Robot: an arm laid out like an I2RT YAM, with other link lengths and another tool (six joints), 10 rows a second.
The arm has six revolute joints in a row. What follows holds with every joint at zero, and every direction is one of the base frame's. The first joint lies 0.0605 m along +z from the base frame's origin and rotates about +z. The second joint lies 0.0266 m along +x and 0.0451 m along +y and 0.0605 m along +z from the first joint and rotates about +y. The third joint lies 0.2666 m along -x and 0.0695 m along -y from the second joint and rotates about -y. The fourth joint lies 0.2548 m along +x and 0.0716 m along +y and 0.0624 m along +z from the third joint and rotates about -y. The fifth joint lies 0.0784 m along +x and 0.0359 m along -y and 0.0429 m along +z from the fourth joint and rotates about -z. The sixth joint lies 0.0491 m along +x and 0.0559 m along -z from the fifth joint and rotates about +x. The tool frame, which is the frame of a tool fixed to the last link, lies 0.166 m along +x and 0.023 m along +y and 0.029 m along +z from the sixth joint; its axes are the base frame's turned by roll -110, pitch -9.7 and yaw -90 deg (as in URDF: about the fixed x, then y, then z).
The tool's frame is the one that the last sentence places.
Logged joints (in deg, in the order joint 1, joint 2, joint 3, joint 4, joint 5, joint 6), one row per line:
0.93, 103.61, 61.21, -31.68, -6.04, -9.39
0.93, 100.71, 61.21, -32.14, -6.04, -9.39
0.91, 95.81, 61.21, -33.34, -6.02, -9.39
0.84, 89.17, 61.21, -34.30, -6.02, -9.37
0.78, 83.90, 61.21, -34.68, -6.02, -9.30
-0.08, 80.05, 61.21, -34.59, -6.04, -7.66
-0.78, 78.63, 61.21, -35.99, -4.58, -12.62
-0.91, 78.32, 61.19, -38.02, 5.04, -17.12
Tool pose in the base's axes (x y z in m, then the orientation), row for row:
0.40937, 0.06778, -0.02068, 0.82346, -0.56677, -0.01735, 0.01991
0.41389, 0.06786, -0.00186, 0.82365, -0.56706, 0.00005, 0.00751
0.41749, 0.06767, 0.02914, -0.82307, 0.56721, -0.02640, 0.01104
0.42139, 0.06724, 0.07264, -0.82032, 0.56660, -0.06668, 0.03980
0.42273, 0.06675, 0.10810, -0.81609, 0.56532, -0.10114, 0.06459
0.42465, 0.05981, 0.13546, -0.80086, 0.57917, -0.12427, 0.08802
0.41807, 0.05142, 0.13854, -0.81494, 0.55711, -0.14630, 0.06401
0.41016, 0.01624, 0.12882, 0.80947, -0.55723, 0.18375, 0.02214
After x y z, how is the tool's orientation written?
As a quaternion, x y z w.
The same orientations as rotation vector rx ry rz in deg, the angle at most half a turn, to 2 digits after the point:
146.37, -100.74, -3.08
147.55, -101.59, 0.01
-147.12, 101.39, -4.72
-144.03, 99.48, -11.71
-141.15, 97.78, -17.49
-136.60, 98.78, -21.20
-141.00, 96.39, -25.31
143.69, -98.91, 32.62

